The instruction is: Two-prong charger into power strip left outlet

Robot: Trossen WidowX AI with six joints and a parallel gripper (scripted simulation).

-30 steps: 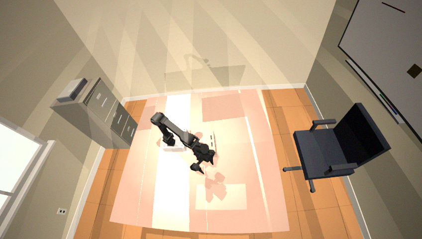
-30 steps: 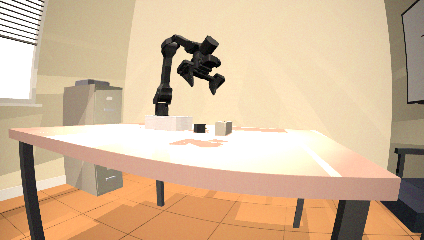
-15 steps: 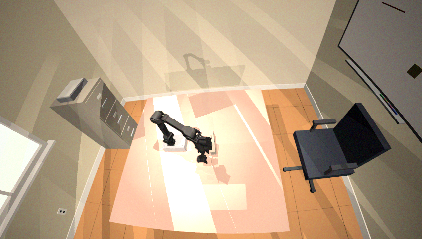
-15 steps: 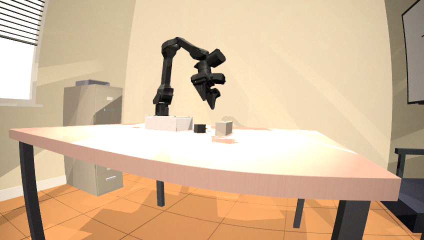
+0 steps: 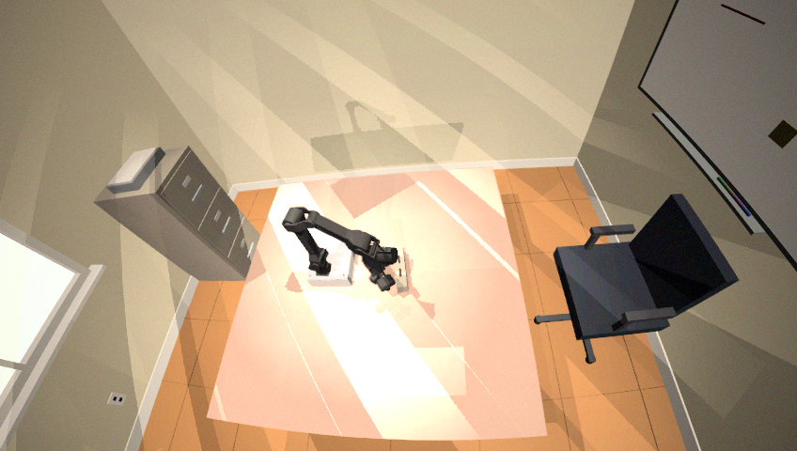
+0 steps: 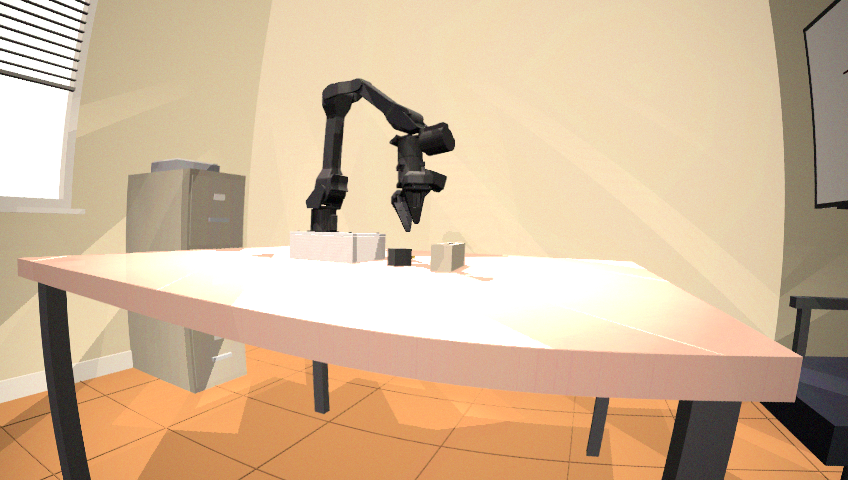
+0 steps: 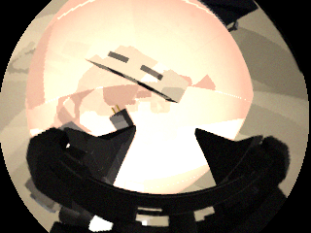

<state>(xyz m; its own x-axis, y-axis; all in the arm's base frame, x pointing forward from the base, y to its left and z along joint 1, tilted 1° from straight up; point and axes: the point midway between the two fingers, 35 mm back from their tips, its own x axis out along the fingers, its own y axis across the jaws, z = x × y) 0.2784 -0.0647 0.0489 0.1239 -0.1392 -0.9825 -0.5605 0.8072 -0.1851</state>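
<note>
Right now the two-prong charger is 50 mm behind my gripper tip, 70 mm to the left of it and 70 mm below it.
</note>
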